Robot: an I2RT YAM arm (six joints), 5 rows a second.
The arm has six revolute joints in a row. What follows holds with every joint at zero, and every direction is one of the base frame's. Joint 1 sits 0.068 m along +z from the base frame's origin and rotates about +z. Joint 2 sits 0.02 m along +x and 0.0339 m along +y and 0.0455 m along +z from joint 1 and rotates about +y. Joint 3 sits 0.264 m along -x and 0.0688 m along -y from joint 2 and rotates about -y. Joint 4 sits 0.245 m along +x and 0.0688 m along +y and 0.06 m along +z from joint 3 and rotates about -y. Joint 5 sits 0.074 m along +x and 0.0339 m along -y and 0.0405 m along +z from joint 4 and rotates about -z. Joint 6 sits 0.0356 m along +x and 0.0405 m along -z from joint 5 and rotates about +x. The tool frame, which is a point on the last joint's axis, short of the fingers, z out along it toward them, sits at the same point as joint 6; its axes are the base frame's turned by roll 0, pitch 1.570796 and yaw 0 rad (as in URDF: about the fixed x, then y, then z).
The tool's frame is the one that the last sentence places.
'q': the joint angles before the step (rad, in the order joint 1, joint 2, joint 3, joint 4, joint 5, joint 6). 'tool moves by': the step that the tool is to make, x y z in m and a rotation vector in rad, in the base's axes. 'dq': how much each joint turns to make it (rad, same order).
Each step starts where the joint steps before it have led.
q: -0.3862, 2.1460, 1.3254, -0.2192, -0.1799, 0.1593
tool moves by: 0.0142, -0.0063, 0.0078, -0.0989, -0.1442, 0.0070
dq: 0.0010, 0.0072, 0.0002, 0.1734, 0.0271, -0.0268
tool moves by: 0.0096, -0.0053, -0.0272, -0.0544, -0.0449, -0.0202
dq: 0.0001, 0.0881, 0.0004, 0.1489, 0.0386, -0.0072
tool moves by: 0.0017, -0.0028, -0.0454, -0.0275, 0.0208, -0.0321
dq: -0.0007, 0.1227, -0.0004, 0.1142, 0.0458, 0.0001
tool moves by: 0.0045, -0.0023, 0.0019, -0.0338, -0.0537, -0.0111
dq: 0.0003, 0.0083, 0.0007, 0.0701, 0.0159, 0.0003
